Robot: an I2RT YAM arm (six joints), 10 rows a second.
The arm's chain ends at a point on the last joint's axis. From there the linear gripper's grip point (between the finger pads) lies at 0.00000 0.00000 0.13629 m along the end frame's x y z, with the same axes.
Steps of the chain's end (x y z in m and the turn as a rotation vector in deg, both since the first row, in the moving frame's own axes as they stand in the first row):
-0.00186 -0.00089 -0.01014 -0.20 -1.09 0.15
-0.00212 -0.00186 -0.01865 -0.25 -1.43 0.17
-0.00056 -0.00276 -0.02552 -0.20 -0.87 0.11
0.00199 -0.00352 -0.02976 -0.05 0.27 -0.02
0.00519 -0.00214 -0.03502 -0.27 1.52 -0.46
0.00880 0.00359 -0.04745 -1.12 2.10 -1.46
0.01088 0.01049 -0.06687 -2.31 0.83 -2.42
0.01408 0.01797 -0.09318 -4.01 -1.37 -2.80
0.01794 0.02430 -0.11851 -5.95 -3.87 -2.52
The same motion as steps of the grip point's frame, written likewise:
-0.00445 -0.00042 -0.01017 -0.20 -1.09 0.15
-0.00552 -0.00127 -0.01869 -0.25 -1.43 0.17
-0.00263 -0.00229 -0.02554 -0.20 -0.87 0.11
0.00263 -0.00340 -0.02976 -0.05 0.27 -0.02
0.00881 -0.00151 -0.03507 -0.27 1.52 -0.46
0.01383 0.00619 -0.04757 -1.12 2.10 -1.46
0.01297 0.01594 -0.06700 -2.31 0.83 -2.42
0.01106 0.02758 -0.09355 -4.01 -1.37 -2.80
0.00907 0.03861 -0.11955 -5.95 -3.87 -2.52

